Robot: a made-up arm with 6 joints.
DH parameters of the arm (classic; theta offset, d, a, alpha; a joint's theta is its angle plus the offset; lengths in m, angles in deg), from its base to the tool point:
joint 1: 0 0.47 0 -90
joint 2: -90 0 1.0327 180
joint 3: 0 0 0 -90
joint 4: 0 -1.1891 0 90
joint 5: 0 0.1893 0 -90
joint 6: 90 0 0 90
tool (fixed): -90 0 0 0
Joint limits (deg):
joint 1: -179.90..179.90
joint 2: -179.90..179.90
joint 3: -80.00..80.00
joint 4: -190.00..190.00
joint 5: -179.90..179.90
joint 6: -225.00..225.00
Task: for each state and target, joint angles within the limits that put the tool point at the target. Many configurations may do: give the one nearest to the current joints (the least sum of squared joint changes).
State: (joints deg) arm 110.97 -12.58 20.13 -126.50 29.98 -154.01
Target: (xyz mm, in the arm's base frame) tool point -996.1 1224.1 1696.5
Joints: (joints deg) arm 124.74 23.29 43.68 -129.75 29.98 -154.01
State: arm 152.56 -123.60 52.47 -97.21 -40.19 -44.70
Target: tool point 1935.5 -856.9 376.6
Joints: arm 156.74 -112.76 61.49 -96.95 -40.19 -44.70
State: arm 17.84 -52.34 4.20 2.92 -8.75 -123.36
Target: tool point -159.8 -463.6 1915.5
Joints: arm 48.28 -68.90 -4.55 1.23 -8.75 -123.36
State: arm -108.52 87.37 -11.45 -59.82 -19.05 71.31
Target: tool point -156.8 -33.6 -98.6
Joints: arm -117.80 78.10 -54.27 -49.46 -19.05 71.31
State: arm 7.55 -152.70 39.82 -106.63 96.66 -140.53
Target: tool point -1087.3 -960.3 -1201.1
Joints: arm 47.66 -147.30 80.00 -146.02 96.66 -140.53
